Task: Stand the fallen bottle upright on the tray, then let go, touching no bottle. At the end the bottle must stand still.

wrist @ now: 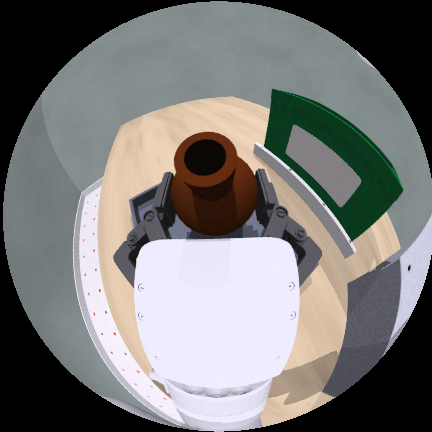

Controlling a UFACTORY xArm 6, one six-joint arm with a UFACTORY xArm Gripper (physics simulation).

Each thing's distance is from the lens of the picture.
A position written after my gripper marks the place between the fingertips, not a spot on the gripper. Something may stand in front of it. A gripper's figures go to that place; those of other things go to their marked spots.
my gripper [214, 178]: 14 cm
brown bottle [213, 192]: 7 cm
pale rail [323, 213]: 27 cm
green panel [366, 172]: 23 cm
The marked spots on the pale rail and the brown bottle are 23 cm apart.
